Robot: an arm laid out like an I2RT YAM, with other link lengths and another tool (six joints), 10 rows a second.
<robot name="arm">
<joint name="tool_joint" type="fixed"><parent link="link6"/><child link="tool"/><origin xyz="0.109 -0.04 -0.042" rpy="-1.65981 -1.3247 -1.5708"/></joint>
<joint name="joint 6" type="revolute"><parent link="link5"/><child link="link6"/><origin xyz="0.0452 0 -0.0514" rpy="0 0 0"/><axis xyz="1 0 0"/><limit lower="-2.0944" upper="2.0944"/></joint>
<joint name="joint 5" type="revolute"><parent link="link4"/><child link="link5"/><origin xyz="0.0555 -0.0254 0.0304" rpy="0 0 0"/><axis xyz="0 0 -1"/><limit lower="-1.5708" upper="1.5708"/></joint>
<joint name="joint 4" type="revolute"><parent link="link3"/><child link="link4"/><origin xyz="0.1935 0.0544 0.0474" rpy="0 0 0"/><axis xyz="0 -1 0"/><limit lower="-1.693" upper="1.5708"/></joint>
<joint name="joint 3" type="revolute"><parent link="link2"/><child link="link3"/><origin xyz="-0.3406 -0.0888 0" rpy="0 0 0"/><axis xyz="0 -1 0"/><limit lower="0" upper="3.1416"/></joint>
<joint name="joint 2" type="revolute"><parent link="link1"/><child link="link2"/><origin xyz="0.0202 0.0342 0.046" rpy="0 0 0"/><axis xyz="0 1 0"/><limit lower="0" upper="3.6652"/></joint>
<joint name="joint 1" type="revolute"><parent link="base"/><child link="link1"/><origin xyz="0 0 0.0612" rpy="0 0 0"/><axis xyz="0 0 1"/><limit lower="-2.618" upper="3.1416"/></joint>
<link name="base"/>
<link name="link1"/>
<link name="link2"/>
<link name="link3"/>
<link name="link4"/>
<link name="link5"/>
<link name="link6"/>
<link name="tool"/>
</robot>
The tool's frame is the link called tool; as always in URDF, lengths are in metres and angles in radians.
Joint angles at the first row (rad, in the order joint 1, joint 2, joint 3, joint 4, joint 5, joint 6):
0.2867, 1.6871, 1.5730, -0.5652, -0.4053, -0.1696
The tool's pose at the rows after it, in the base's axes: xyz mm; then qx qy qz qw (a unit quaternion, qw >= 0):
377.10 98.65 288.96 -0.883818 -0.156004 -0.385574 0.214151
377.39 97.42 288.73 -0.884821 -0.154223 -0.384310 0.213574
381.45 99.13 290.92 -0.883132 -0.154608 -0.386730 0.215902
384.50 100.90 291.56 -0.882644 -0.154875 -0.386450 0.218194
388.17 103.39 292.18 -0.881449 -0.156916 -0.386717 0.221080
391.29 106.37 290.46 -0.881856 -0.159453 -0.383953 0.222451
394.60 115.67 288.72 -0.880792 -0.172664 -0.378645 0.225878
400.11 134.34 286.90 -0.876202 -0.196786 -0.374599 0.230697
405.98 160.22 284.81 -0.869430 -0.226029 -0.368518 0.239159
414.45 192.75 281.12 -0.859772 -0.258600 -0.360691 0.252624
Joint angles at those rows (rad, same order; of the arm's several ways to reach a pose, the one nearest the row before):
0.2741, 1.6924, 1.5730, -0.5724, -0.4080, -0.1692
0.2707, 1.6943, 1.5764, -0.5774, -0.4084, -0.1688
0.2703, 1.7046, 1.5955, -0.5793, -0.4126, -0.1673
0.2707, 1.7149, 1.6108, -0.5831, -0.4168, -0.1654
0.2718, 1.7268, 1.6268, -0.5850, -0.4229, -0.1658
0.2760, 1.7405, 1.6387, -0.5881, -0.4251, -0.1669
0.2943, 1.7618, 1.6623, -0.5999, -0.4305, -0.1776
0.3336, 1.7950, 1.6985, -0.6071, -0.4316, -0.1936
0.3847, 1.8400, 1.7523, -0.6201, -0.4358, -0.2085
0.4396, 1.9057, 1.8321, -0.6377, -0.4503, -0.2234

